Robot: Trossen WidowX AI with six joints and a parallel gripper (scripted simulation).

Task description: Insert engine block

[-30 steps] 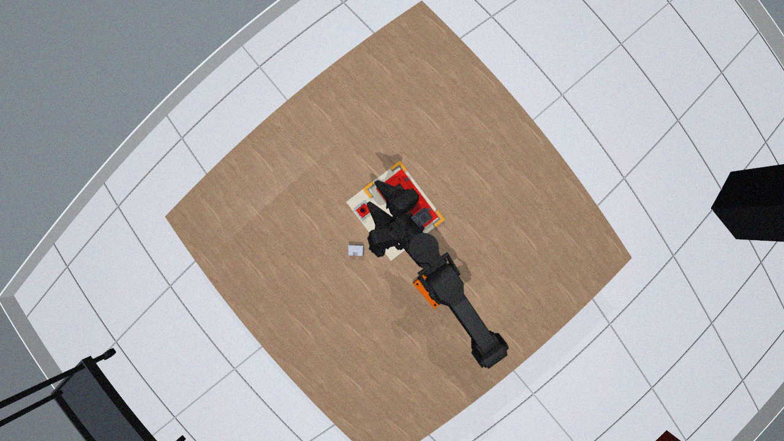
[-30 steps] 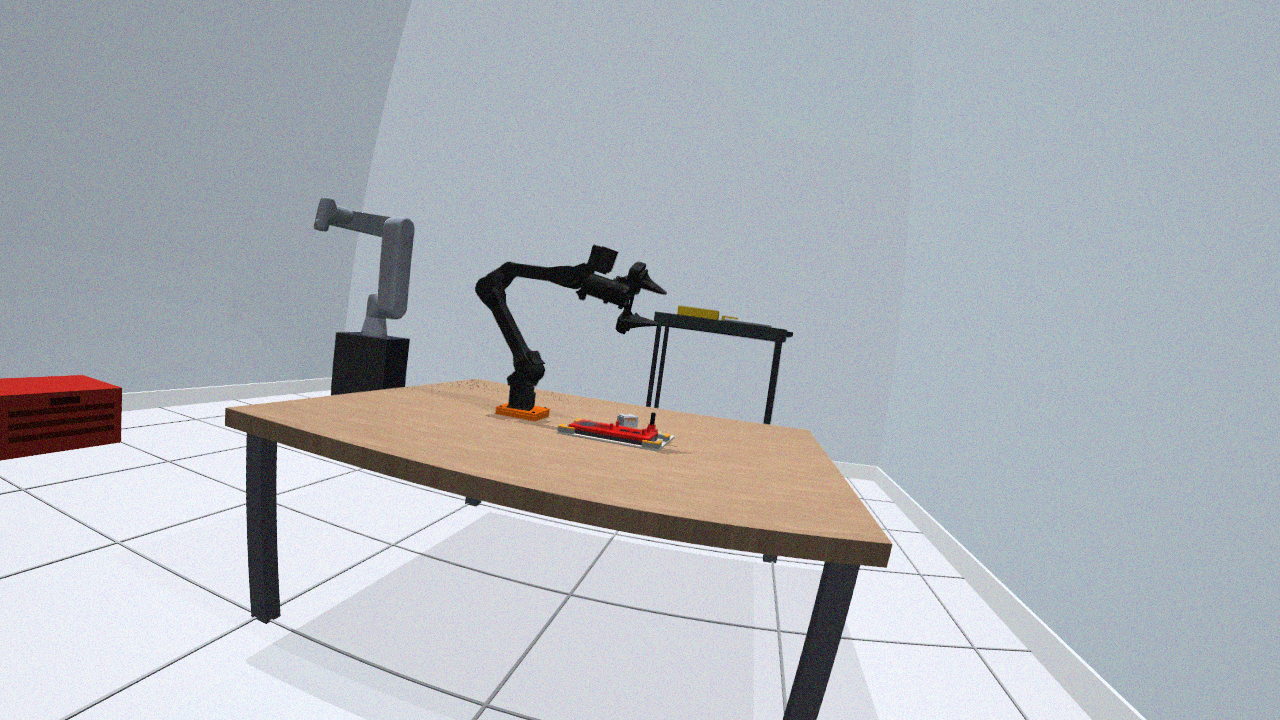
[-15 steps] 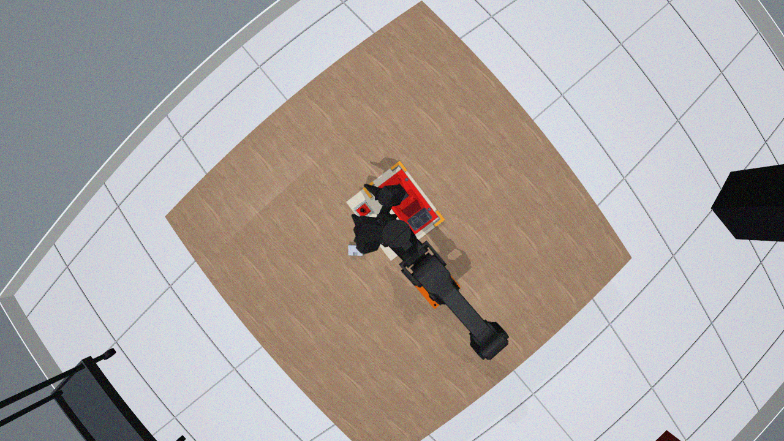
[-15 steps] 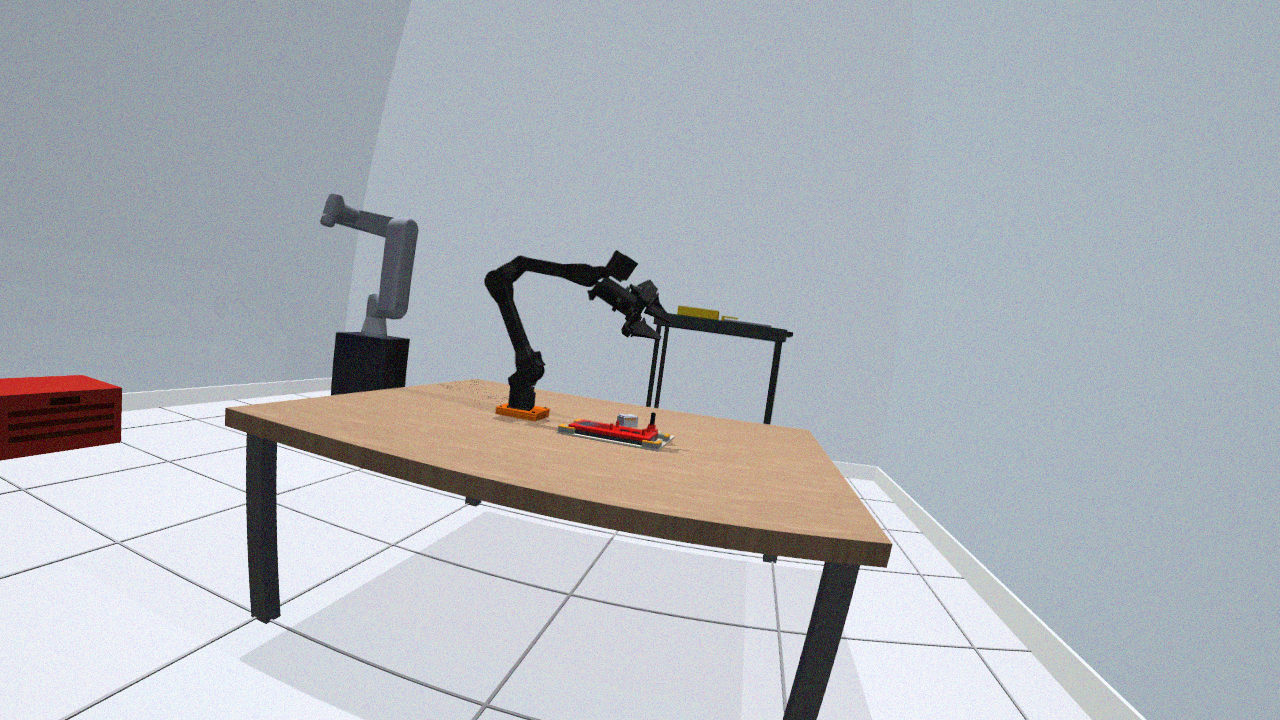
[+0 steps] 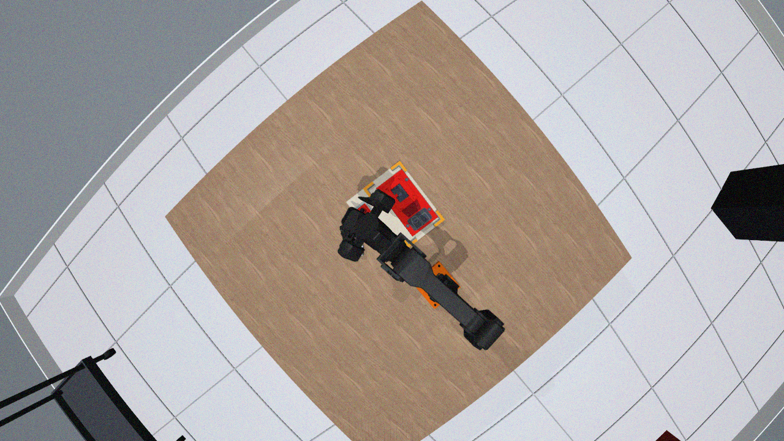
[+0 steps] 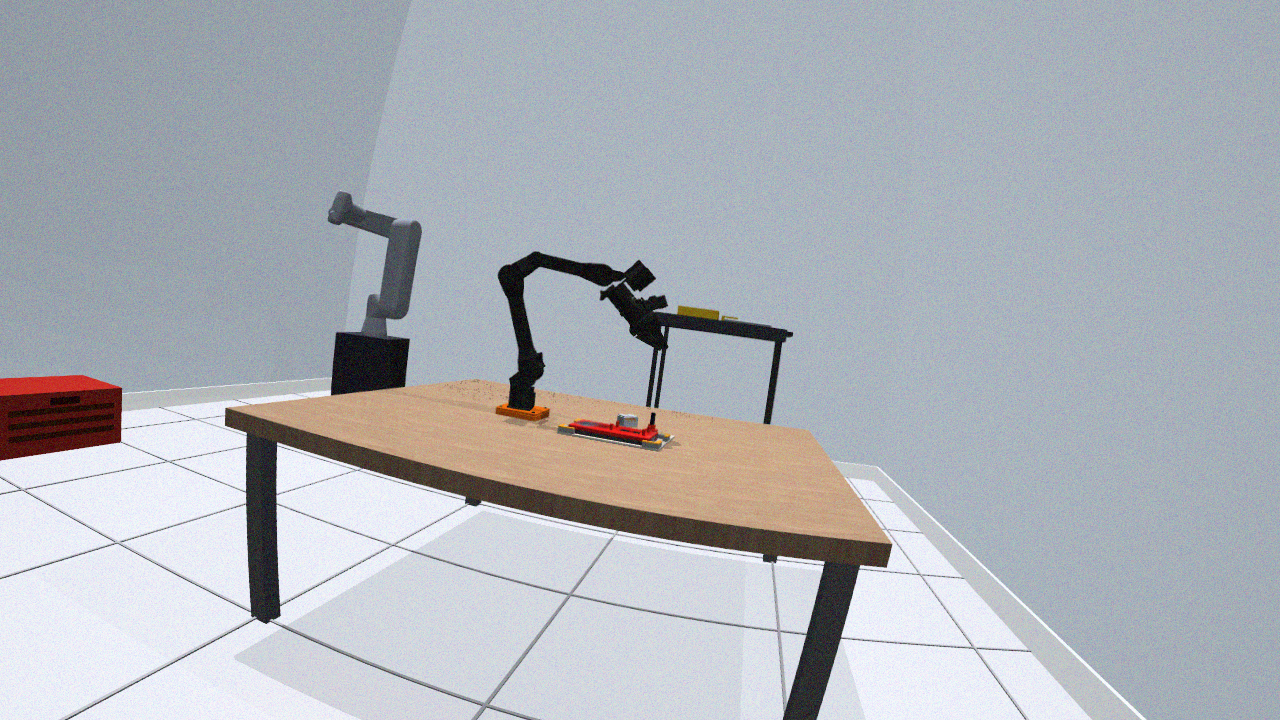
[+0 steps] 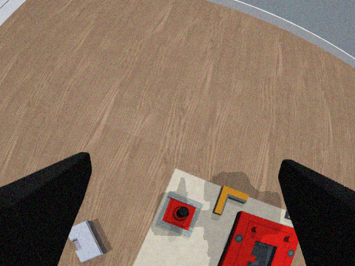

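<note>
Now: the engine block 7 cm behind my gripper tip, 10 cm to the left of it and 21 cm below it. Also, from my gripper tip: small stand: 1 cm behind, 2 cm to the right, 20 cm below.
</note>
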